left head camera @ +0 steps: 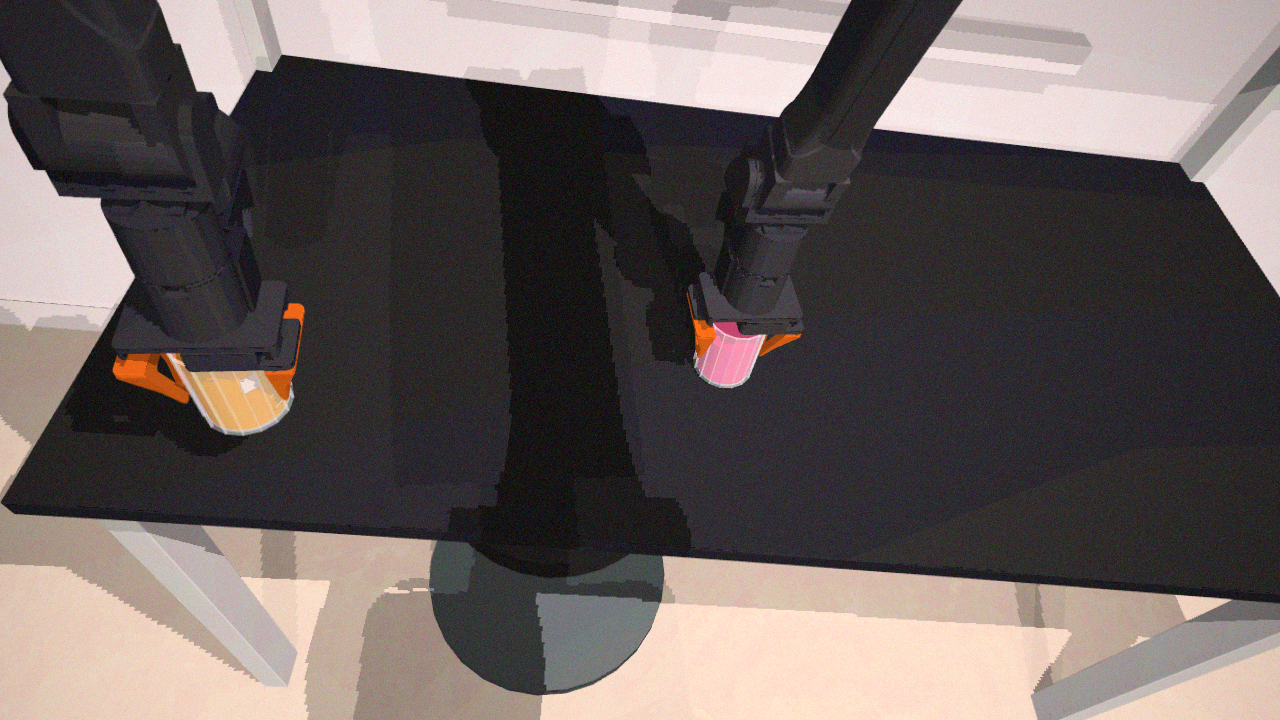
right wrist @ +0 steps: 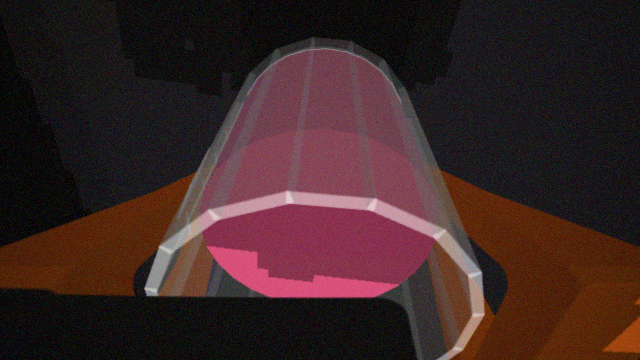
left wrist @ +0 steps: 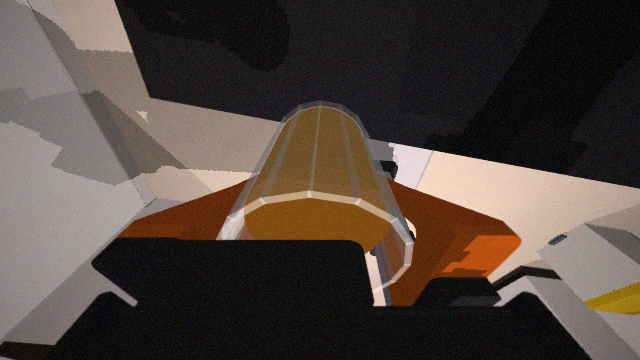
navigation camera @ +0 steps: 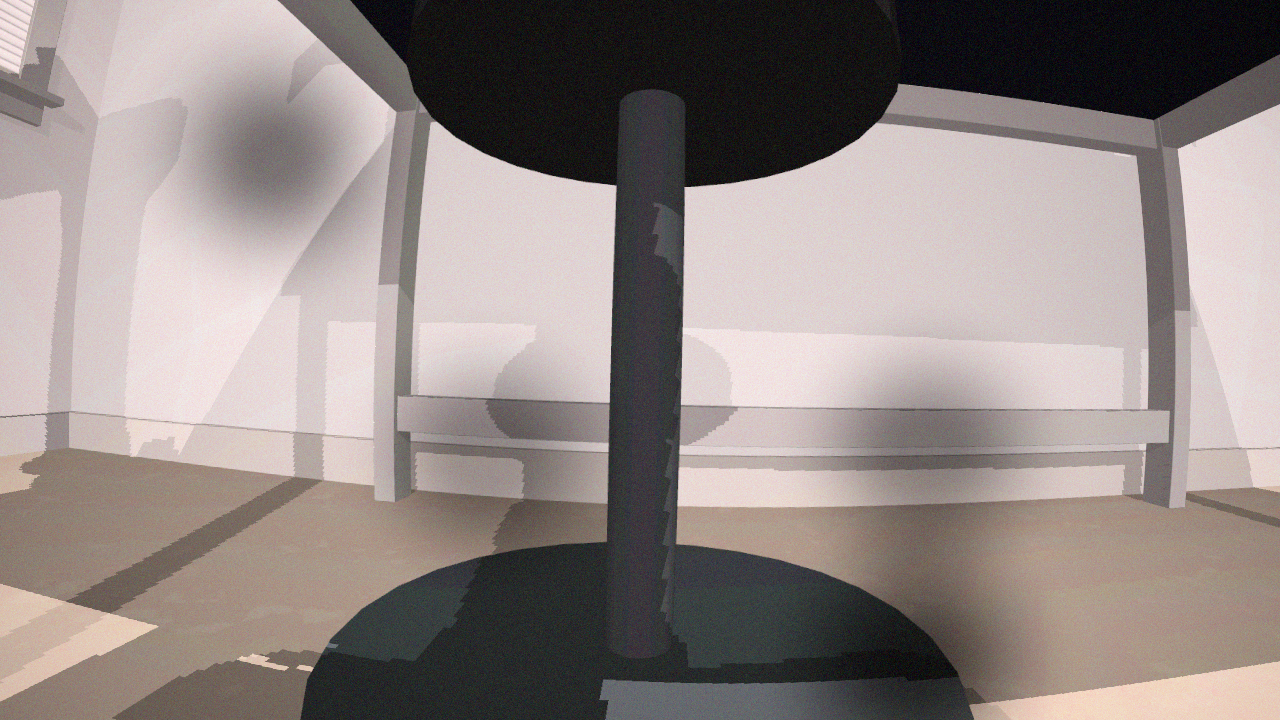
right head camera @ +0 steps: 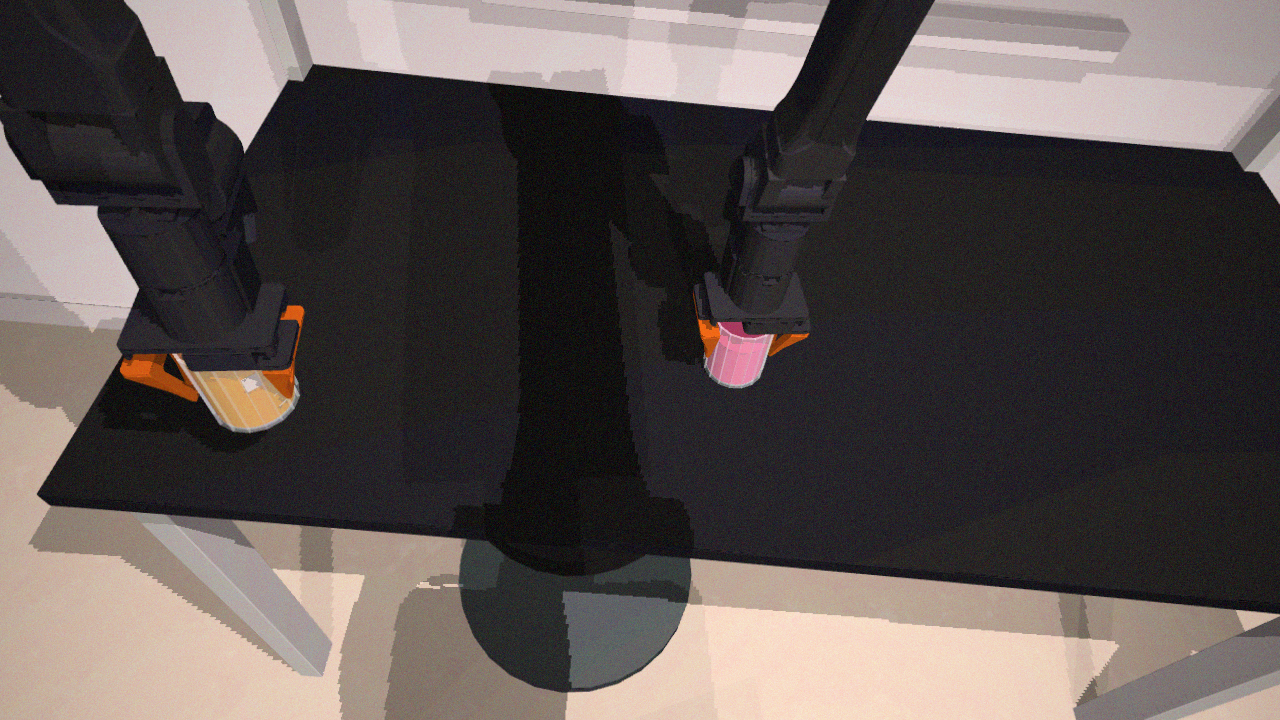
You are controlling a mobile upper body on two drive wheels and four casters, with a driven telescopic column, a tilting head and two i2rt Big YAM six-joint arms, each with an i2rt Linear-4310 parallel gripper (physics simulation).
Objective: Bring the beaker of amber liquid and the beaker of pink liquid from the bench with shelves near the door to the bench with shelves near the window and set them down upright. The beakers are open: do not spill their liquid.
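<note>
My left gripper is shut on the beaker of amber liquid, which looks about upright. My right gripper is shut on the beaker of pink liquid, also about upright. Both beakers hold liquid and appear over the black bench top in the head views. In the left wrist view, the amber beaker overlaps the bench's front edge. The gap under each beaker is hard to judge. The bench's shelves do not show.
A round stool stands at the bench's front edge, with its dark seat, post and disc base. Pale bench legs and a low crossbar show. A window is at upper left in the navigation view.
</note>
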